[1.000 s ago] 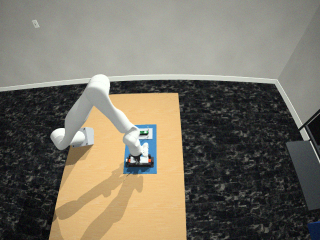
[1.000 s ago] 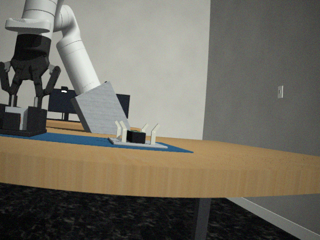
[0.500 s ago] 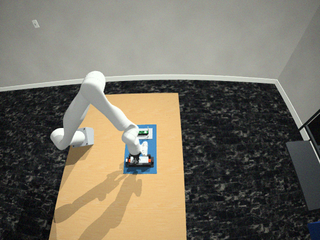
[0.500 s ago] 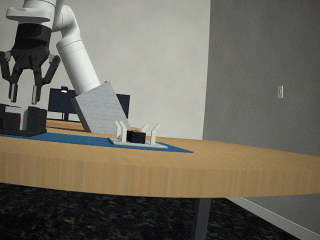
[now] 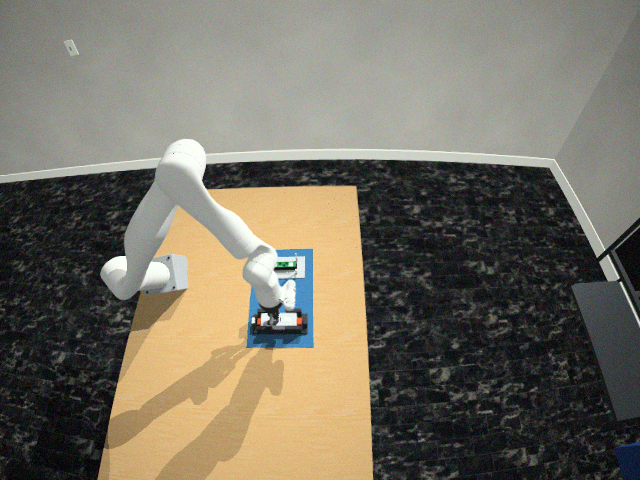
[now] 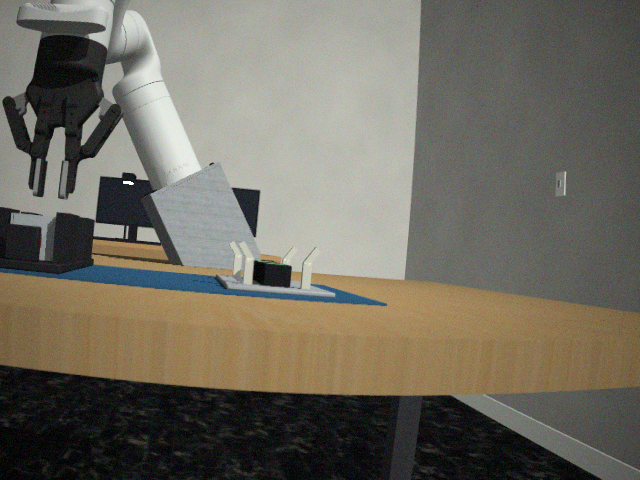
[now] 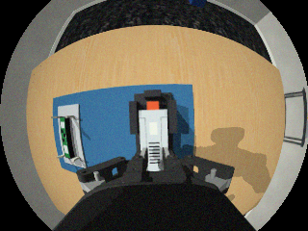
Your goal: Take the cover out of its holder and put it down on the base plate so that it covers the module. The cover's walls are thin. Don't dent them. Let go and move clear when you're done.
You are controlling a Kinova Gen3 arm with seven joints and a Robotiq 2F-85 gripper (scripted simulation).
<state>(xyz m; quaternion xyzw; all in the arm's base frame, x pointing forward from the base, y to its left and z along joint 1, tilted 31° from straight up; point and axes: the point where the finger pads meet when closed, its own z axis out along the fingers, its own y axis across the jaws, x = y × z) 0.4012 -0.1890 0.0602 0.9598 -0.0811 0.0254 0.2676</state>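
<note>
My hand is 60 mm above the cover and 10 mm short of it.
</note>
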